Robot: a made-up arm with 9 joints. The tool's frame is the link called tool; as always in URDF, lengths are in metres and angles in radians.
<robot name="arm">
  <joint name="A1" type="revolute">
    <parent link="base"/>
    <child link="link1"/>
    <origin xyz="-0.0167 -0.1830 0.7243"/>
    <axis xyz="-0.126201 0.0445 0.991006"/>
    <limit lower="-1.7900" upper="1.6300"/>
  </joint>
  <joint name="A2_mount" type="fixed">
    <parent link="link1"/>
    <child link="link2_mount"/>
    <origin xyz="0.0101 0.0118 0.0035"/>
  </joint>
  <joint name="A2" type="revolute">
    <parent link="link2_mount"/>
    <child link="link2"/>
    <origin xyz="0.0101 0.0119 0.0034"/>
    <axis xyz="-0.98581 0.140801 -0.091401"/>
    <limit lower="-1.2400" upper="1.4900"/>
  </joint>
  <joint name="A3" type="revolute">
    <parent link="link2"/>
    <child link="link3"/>
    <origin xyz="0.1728 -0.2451 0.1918"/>
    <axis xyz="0 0 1"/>
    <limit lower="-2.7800" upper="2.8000"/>
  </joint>
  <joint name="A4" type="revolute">
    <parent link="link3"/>
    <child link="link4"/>
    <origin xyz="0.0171 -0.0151 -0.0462"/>
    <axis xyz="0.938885 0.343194 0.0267"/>
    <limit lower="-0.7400" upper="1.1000"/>
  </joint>
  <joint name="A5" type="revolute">
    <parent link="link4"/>
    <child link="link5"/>
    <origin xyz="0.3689 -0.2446 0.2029"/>
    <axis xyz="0 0 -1"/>
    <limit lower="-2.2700" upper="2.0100"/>
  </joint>
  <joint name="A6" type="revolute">
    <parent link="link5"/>
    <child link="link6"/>
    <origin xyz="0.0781 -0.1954 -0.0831"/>
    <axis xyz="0 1 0"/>
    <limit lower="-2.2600" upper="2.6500"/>
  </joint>
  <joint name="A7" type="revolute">
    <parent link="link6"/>
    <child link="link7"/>
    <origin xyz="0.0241 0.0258 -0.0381"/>
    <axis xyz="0 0 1"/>
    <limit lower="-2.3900" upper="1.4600"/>
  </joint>
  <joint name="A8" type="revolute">
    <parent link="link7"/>
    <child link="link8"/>
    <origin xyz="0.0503 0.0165 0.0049"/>
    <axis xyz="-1 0 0"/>
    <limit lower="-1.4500" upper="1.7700"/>
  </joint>
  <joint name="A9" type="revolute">
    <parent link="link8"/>
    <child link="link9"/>
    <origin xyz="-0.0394 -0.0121 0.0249"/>
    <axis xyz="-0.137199 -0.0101 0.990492"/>
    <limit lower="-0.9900" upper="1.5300"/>
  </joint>
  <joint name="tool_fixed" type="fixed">
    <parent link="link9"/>
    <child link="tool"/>
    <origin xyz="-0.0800 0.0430 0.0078" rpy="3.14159 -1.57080 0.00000"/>
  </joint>
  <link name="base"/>
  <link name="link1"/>
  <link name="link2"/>
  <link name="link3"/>
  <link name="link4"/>
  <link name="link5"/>
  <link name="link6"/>
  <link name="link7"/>
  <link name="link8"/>
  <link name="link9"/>
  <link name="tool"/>
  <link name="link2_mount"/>
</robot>
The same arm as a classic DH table. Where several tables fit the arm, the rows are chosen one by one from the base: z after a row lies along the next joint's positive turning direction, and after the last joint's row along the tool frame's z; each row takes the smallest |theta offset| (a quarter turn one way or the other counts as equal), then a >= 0, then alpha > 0; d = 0 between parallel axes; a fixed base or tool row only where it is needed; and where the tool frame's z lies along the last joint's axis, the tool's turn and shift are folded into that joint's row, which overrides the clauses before.
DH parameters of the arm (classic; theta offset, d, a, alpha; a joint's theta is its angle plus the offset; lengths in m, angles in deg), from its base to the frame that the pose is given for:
base (fixed): 70.58 1.0583 -0.1781 -7.69
A1: 11.26 -0.3310 0.0262 -87.70
A2: -1.50 -0.2240 -0.2182 95.24
A3: 28.21 0.1264 -0.0201 88.47
A4: 0.00 0.2735 -0.3564 91.53
A5: -69.92 -0.1128 -0.0781 -90.00
A6: 0.00 -0.1696 -0.0241 -90.00
A7: -90.00 -0.0332 0.0165 -90.00
A8: -0.58 -0.0144 -0.0118 82.11
A9: 0.00 0.0327 0.0431 97.89
tool (fixed): 89.42 -0.0790 0.0000 0.00
Joint limits (deg, base to tool): -102.56..93.39 -71.05..85.37 -159.28..160.43 -42.40..63.03 -130.06..115.16 -129.49..151.83 -136.94..83.65 -83.08..101.41 -56.72..87.66

